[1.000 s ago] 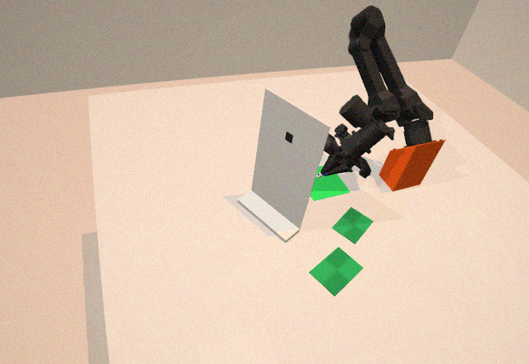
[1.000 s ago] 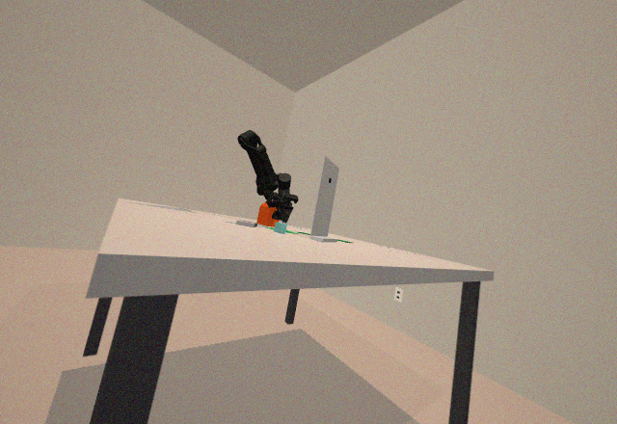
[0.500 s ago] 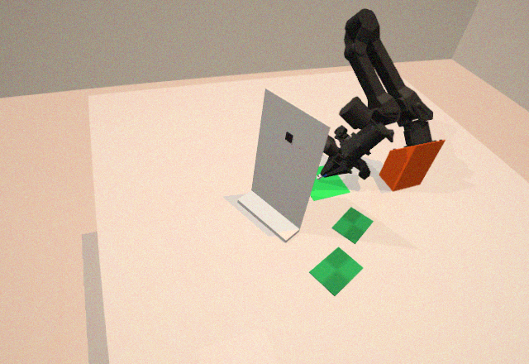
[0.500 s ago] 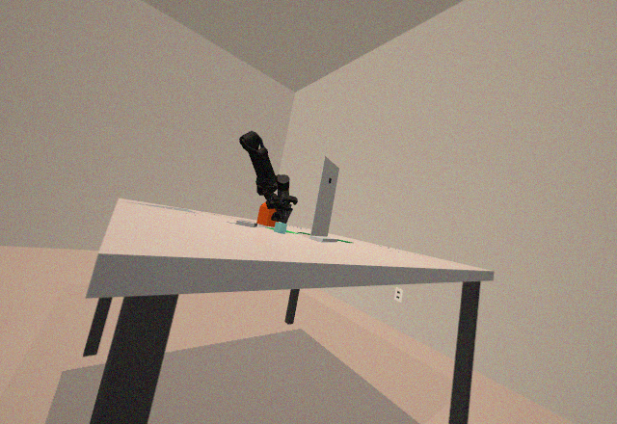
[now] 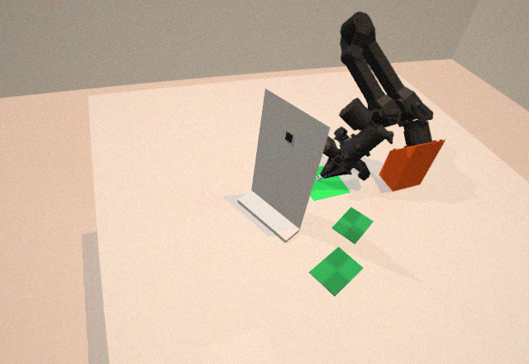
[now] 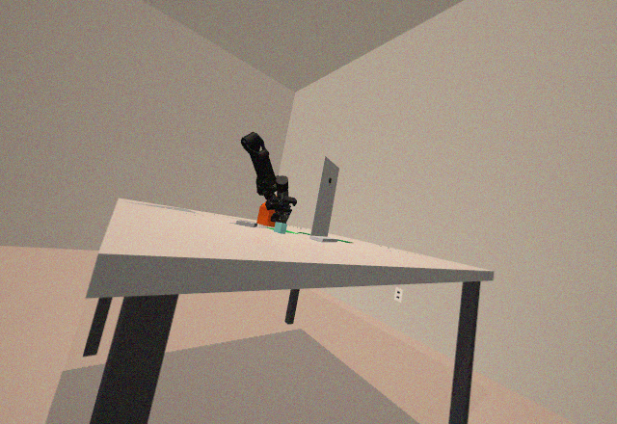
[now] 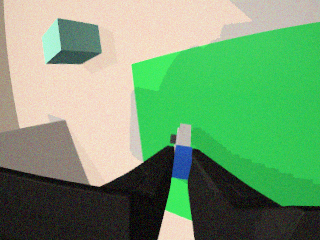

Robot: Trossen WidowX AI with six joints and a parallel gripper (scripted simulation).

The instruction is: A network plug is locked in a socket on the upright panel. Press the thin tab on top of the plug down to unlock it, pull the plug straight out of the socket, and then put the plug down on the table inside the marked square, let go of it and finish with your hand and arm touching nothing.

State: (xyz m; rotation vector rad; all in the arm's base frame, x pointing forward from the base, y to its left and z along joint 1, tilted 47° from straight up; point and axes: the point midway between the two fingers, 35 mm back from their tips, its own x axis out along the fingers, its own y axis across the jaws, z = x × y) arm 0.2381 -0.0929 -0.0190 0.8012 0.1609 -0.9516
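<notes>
The thin pale tab lies 10 mm ahead of my gripper tip and 10 mm to the right of it. Round my gripper tip: bright green square: 10 mm behind, 20 mm below; small teal block: 120 mm ahead, 80 mm to the right; blue plug: right at my gripper tip.
</notes>
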